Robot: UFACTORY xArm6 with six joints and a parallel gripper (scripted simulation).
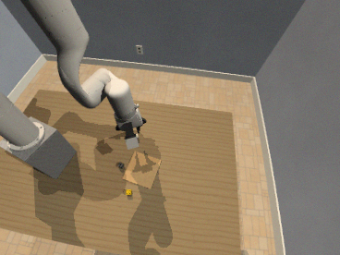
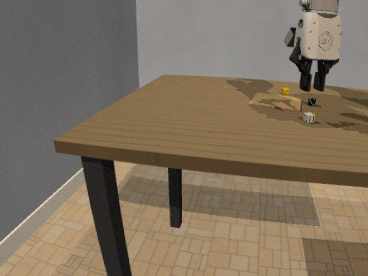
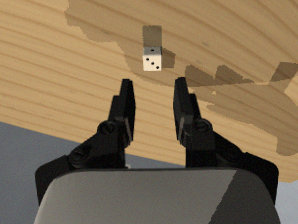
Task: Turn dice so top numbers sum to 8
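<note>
The white die lies 1 cm to the left of my hand and 8 cm below it. Also, from my hand: black die 2 cm behind, 15 cm to the right, 8 cm below; tan mat 9 cm ahead, 14 cm to the right, 9 cm below; yellow die 7 cm ahead, 25 cm to the right, 8 cm below.
</note>
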